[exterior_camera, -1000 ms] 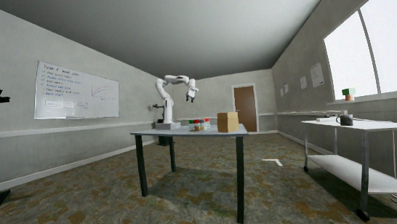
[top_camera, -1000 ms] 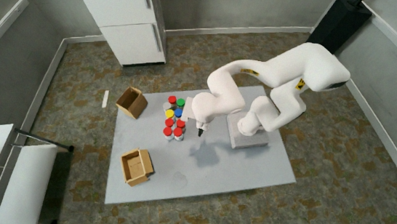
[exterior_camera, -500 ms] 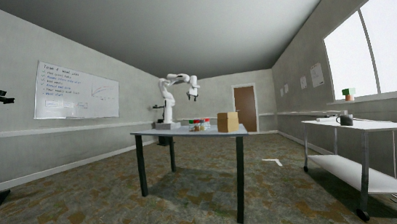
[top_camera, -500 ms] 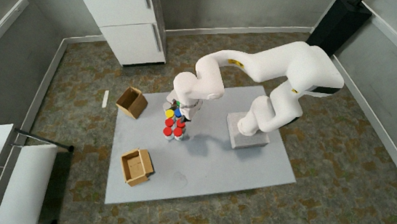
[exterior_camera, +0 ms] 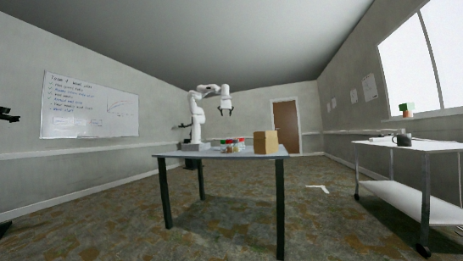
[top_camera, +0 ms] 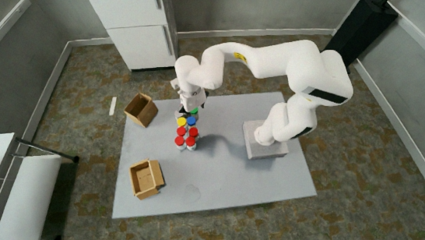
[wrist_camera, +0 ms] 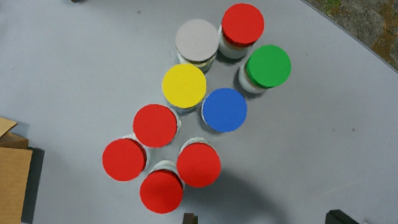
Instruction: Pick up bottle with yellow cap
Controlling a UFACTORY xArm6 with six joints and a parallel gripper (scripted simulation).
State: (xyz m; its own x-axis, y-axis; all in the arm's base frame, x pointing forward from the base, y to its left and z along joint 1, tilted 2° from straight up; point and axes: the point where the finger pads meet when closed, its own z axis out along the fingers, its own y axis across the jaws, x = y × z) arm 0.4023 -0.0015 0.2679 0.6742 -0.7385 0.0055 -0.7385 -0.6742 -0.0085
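Now: the red-capped bottle 100 mm ahead of my hand, 20 mm to the left of it and 290 mm below it. The rest, counted from my hand: green-capped bottle: 40 mm ahead, 130 mm to the right, 290 mm below.
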